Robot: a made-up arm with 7 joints. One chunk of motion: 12 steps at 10 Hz.
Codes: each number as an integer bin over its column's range. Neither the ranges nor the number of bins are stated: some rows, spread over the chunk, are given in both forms.
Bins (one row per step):
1: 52 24 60 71 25 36 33
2: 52 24 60 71 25 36 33
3: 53 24 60 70 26 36 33
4: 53 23 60 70 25 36 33
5: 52 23 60 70 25 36 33
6: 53 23 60 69 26 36 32
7: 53 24 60 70 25 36 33
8: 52 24 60 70 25 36 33
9: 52 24 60 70 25 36 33
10: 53 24 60 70 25 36 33
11: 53 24 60 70 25 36 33
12: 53 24 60 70 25 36 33
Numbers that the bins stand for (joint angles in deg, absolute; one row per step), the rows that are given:
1: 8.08 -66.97 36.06 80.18 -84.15 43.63 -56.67
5: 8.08 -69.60 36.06 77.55 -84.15 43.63 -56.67
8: 8.08 -66.97 36.06 77.55 -84.15 43.63 -56.67
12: 11.31 -66.97 36.06 77.55 -84.15 43.63 -56.67
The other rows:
2: 8.08 -66.97 36.06 80.18 -84.15 43.63 -56.67
3: 11.31 -66.97 36.06 77.55 -80.71 43.63 -56.67
4: 11.31 -69.60 36.06 77.55 -84.15 43.63 -56.67
6: 11.31 -69.60 36.06 74.91 -80.71 43.63 -60.10
7: 11.31 -66.97 36.06 77.55 -84.15 43.63 -56.67
9: 8.08 -66.97 36.06 77.55 -84.15 43.63 -56.67
10: 11.31 -66.97 36.06 77.55 -84.15 43.63 -56.67
11: 11.31 -66.97 36.06 77.55 -84.15 43.63 -56.67

